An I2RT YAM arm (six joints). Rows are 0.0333 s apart.
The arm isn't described. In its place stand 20 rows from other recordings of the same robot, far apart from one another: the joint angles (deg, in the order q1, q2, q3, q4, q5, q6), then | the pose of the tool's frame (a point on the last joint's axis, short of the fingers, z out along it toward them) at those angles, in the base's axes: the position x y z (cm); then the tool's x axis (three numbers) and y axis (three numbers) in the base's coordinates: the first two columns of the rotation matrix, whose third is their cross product.
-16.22 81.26 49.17 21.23 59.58 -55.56 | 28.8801 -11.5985 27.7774 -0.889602 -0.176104 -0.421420 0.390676 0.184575 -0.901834
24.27 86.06 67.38 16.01 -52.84 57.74 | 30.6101 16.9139 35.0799 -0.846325 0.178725 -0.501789 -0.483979 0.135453 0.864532
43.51 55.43 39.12 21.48 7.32 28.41 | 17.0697 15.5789 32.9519 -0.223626 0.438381 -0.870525 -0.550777 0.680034 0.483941
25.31 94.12 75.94 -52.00 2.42 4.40 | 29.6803 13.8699 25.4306 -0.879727 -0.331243 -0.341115 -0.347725 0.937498 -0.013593
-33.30 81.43 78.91 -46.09 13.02 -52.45 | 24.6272 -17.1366 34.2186 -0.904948 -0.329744 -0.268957 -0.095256 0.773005 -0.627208
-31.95 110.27 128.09 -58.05 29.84 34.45 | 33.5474 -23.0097 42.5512 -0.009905 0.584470 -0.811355 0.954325 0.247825 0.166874
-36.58 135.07 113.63 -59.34 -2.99 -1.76 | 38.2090 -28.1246 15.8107 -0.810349 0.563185 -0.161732 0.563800 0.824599 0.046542
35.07 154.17 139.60 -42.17 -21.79 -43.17 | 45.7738 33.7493 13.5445 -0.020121 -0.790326 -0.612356 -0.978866 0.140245 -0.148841
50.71 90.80 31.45 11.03 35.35 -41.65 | 18.6106 19.4932 12.0336 -0.095788 -0.973062 -0.209702 -0.603959 0.224276 -0.764810
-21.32 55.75 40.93 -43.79 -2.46 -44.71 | 16.8875 -6.4269 23.3528 -0.806041 -0.439919 -0.395940 -0.316107 0.885554 -0.340396
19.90 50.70 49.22 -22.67 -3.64 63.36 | 18.6532 6.9928 32.6637 -0.524812 0.758707 -0.385923 0.167122 0.536392 0.827257
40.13 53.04 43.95 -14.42 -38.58 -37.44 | 14.3230 14.9776 30.4371 0.329938 -0.343441 -0.879312 -0.932619 0.025631 -0.359951
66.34 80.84 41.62 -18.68 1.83 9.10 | 10.6966 24.1307 17.2876 -0.479391 -0.700253 -0.528989 -0.843462 0.534120 0.057333
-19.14 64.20 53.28 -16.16 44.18 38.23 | 22.3933 -10.3980 31.8377 0.170434 0.410606 -0.895743 0.911333 0.280022 0.301762
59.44 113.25 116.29 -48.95 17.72 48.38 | 23.3434 37.4035 35.1464 -0.775244 0.087597 -0.625559 -0.200278 0.905153 0.374949
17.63 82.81 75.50 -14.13 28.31 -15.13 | 32.5000 8.5569 36.5259 -0.376491 -0.360764 -0.853290 0.057783 0.910124 -0.410287
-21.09 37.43 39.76 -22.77 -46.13 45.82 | 14.4685 -2.8293 30.9411 -0.500243 0.725614 -0.472484 -0.031783 0.529911 0.847458
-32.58 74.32 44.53 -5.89 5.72 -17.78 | 23.3999 -15.3744 23.4206 -0.652445 0.056352 -0.755738 0.425085 0.852791 -0.303397
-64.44 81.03 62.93 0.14 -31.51 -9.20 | 15.9002 -28.9333 32.3011 -0.220000 0.144077 -0.964802 0.526197 0.850334 0.006996
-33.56 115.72 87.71 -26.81 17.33 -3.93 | 36.1845 -25.2771 20.1000 -0.725469 0.402757 -0.558106 0.622469 0.729927 -0.282382
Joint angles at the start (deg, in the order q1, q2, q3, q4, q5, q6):
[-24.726 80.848 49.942 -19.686 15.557 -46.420]
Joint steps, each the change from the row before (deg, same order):
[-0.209 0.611 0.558 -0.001 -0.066 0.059]
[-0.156 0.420 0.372 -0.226 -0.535 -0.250]
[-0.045 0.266 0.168 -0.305 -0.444 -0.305]
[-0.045 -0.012 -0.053 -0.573 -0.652 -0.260]
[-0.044 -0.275 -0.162 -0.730 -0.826 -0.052]
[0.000 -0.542 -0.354 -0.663 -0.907 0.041]
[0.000 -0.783 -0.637 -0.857 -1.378 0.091]
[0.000 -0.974 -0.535 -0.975 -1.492 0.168]
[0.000 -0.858 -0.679 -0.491 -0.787 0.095]
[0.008 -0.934 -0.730 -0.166 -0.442 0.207]
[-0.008 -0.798 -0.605 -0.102 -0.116 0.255]
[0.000 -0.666 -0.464 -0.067 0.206 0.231]
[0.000 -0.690 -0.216 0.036 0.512 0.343]
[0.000 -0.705 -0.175 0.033 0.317 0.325]
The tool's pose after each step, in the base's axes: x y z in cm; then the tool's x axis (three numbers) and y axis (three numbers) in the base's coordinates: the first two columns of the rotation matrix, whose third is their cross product. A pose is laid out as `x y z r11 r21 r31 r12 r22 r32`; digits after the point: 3 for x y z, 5 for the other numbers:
25.935 -13.106 21.625 -0.88905 -0.35576 -0.28815 -0.12108 0.78970 -0.60143
26.049 -13.212 21.593 -0.88773 -0.35957 -0.28747 -0.12823 0.79287 -0.59574
26.099 -13.231 21.515 -0.88663 -0.36500 -0.28399 -0.13845 0.79541 -0.59004
26.018 -13.175 21.417 -0.88534 -0.37062 -0.28075 -0.15094 0.80023 -0.58039
25.852 -13.066 21.366 -0.88357 -0.37429 -0.28145 -0.16103 0.80718 -0.56791
25.616 -12.894 21.344 -0.88069 -0.37792 -0.28560 -0.16935 0.81426 -0.55525
25.258 -12.633 21.255 -0.87638 -0.38264 -0.29248 -0.18135 0.82476 -0.53561
24.881 -12.354 21.289 -0.87088 -0.38671 -0.30334 -0.19122 0.83515 -0.51571
24.531 -12.136 21.250 -0.86816 -0.38846 -0.30886 -0.19655 0.84059 -0.50476
24.193 -11.943 21.249 -0.86605 -0.38773 -0.31562 -0.19566 0.84380 -0.49972
23.904 -11.803 21.260 -0.86583 -0.38461 -0.32001 -0.19161 0.84572 -0.49803
23.669 -11.706 21.291 -0.86711 -0.38056 -0.32139 -0.18591 0.84584 -0.49999
23.495 -11.659 21.475 -0.86856 -0.37429 -0.32481 -0.17378 0.84383 -0.50769
23.334 -11.604 21.684 -0.86845 -0.36934 -0.33073 -0.16250 0.84230 -0.51393

